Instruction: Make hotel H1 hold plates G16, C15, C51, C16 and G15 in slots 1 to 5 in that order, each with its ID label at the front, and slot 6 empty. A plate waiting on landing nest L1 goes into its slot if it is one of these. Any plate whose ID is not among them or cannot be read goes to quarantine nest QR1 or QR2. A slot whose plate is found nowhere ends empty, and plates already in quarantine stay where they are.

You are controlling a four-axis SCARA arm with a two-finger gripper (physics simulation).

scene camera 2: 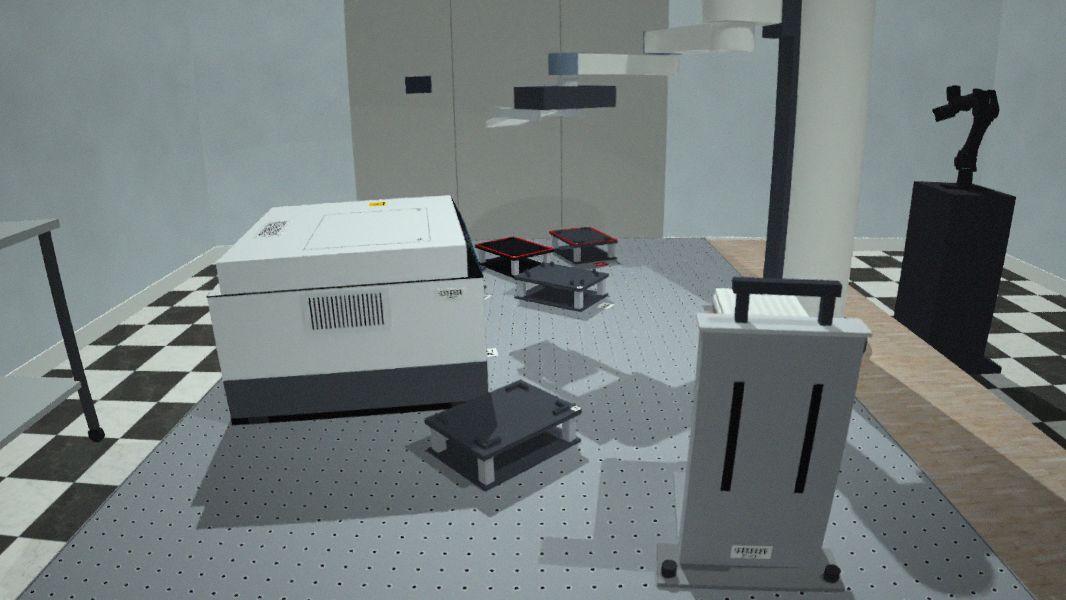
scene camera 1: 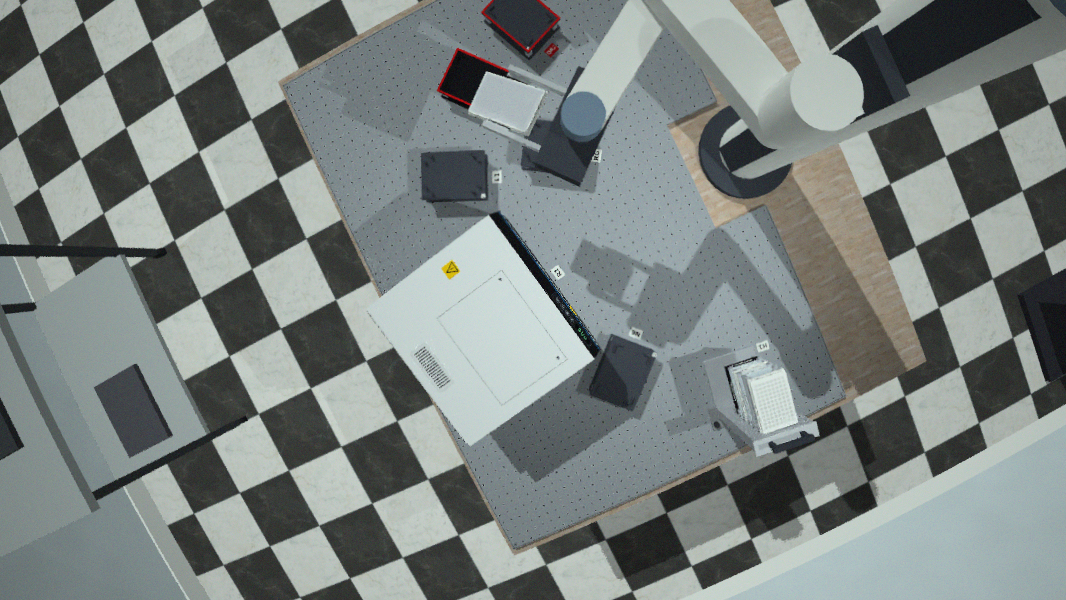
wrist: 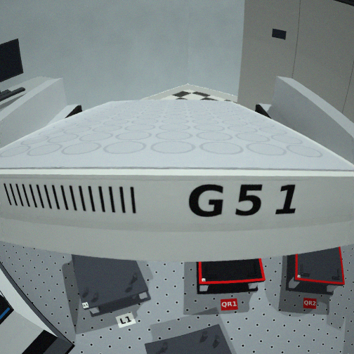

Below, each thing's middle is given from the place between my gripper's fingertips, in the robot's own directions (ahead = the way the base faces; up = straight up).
Right now my hand is 25 cm short of the white machine R1 [scene camera 2: 260,335], 38 cm to the right of it and 29 cm above it.
